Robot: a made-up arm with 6 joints. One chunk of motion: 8 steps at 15 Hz.
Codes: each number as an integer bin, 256 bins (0 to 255) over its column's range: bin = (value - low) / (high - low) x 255, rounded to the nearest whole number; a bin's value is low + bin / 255 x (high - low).
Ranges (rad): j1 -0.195..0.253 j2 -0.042..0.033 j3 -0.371..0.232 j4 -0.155..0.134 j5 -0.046..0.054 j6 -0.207..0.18
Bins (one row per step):
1: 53 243 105 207 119 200
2: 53 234 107 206 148 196
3: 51 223 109 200 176 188
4: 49 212 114 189 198 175
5: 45 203 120 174 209 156
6: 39 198 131 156 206 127
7: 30 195 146 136 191 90
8: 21 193 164 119 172 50
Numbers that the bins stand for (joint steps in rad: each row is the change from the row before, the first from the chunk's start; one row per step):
1: -0.10189 0.02947 -0.12271 0.07960 0.00067 0.09653
2: -0.10189 0.02682 -0.11798 0.07847 0.01204 0.09046
3: -0.10540 0.02359 -0.11325 0.07167 0.02302 0.07832
4: -0.10891 0.02035 -0.10142 0.05920 0.03165 0.05859
5: -0.11594 0.01771 -0.08724 0.04220 0.03596 0.02975
6: -0.12648 0.01624 -0.06122 0.02180 0.03478 -0.01426
7: -0.14229 0.01535 -0.02575 -0.00087 0.02890 -0.07041
8: -0.15811 0.01476 0.01681 -0.02013 0.02145 -0.13112

